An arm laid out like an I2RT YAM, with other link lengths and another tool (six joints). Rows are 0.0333 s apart.
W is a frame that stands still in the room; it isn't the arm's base.
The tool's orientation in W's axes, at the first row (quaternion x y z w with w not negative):
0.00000 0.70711 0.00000 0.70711
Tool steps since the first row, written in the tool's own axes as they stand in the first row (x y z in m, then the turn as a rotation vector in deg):
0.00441 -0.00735 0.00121 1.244 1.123 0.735
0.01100 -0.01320 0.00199 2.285 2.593 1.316
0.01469 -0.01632 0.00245 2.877 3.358 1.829
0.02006 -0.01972 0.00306 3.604 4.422 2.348
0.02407 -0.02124 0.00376 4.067 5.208 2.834
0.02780 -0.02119 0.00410 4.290 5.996 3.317
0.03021 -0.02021 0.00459 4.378 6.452 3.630
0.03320 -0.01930 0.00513 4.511 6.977 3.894
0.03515 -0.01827 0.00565 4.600 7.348 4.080
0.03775 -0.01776 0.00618 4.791 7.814 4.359
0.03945 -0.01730 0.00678 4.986 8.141 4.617
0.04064 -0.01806 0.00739 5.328 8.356 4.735
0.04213 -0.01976 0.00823 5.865 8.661 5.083
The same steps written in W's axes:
0.00121 -0.00735 -0.00441 0.735 1.123 -1.244
0.00199 -0.01320 -0.01100 1.316 2.593 -2.285
0.00245 -0.01632 -0.01469 1.829 3.358 -2.877
0.00306 -0.01972 -0.02006 2.348 4.422 -3.604
0.00376 -0.02124 -0.02407 2.834 5.208 -4.067
0.00410 -0.02119 -0.02780 3.317 5.996 -4.290
0.00459 -0.02021 -0.03021 3.630 6.452 -4.378
0.00513 -0.01930 -0.03320 3.894 6.977 -4.511
0.00565 -0.01827 -0.03515 4.080 7.348 -4.600
0.00618 -0.01776 -0.03775 4.359 7.814 -4.791
0.00678 -0.01730 -0.03945 4.617 8.141 -4.986
0.00739 -0.01806 -0.04064 4.735 8.356 -5.328
0.00823 -0.01976 -0.04213 5.083 8.661 -5.865

